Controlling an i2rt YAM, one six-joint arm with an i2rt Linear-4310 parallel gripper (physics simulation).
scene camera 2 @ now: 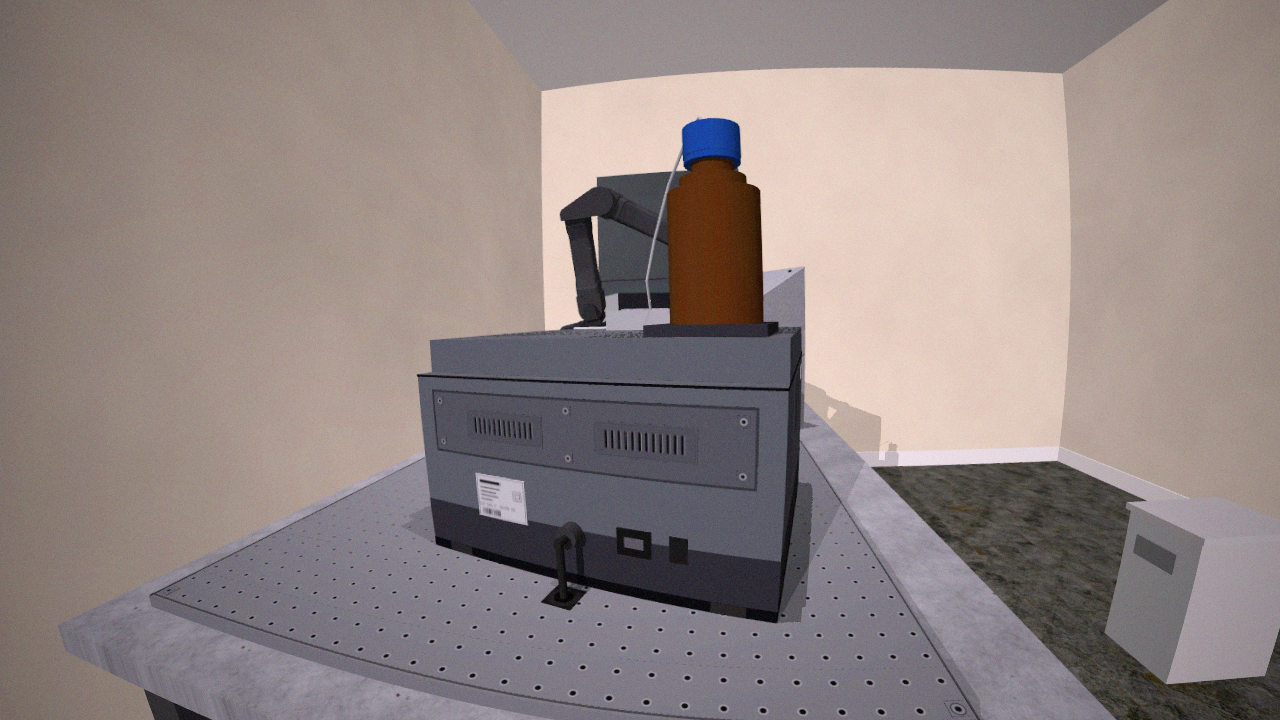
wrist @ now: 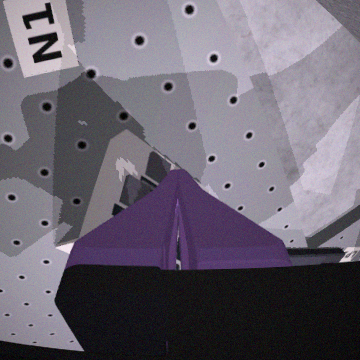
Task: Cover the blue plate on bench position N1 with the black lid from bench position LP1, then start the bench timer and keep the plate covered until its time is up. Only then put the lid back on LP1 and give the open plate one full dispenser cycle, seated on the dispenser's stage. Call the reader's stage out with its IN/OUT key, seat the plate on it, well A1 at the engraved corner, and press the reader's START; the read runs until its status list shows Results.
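Places are measured from the arm's base along level axes (x back, y down, z right), in metres.
Pixels of known places: gripper, fingertip midpoint: (wrist: 177, 180).
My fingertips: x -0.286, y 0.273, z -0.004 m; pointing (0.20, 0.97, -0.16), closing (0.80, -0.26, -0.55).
For each thing: its middle in the pictures, then the offset to it from my fingertips. "pt": a spot on its surface instead. Level surfaces: height alone.
- light grey box, body centre: (wrist: 113, 238) dx -0.050, dy +0.008, dz -0.012 m
- N1 label, surface spot: (wrist: 42, 37) pt dx -0.005, dy +0.025, dz +0.081 m
- large grey instrument, surface spot: (scene camera 2: 590, 358) pt dx +0.064, dy -0.187, dz -0.682 m
- perforated bench plate, its level: dy +0.025 m
- dark-edged object, body centre: (wrist: 264, 303) dx -0.029, dy +0.018, dz -0.220 m
My gripper (wrist: 177, 180) is shut, its two purple fingers pressed together with no object between them. Directly beyond the tips in the wrist view is a light grey box (wrist: 102, 185) with dark panels, possibly the bench timer. The fingers hide much of it, and I cannot tell whether the tips touch it. The N1 label (wrist: 42, 37) is at the upper left. The blue plate and the black lid cannot be made out in either view. In the scene view the dark arm (scene camera 2: 583, 264) stands behind the bottle, and its gripper is hidden.
A large grey instrument (scene camera 2: 590, 358) stands on the perforated bench plate (scene camera 2: 358, 617), with an amber, blue-capped bottle (scene camera 2: 714, 255) on top and a thin white tube beside it. A dark-edged object (wrist: 315, 255) and part of a label (wrist: 351, 255) show right of the fingers. A white cabinet (scene camera 2: 1226, 600) stands on the floor.
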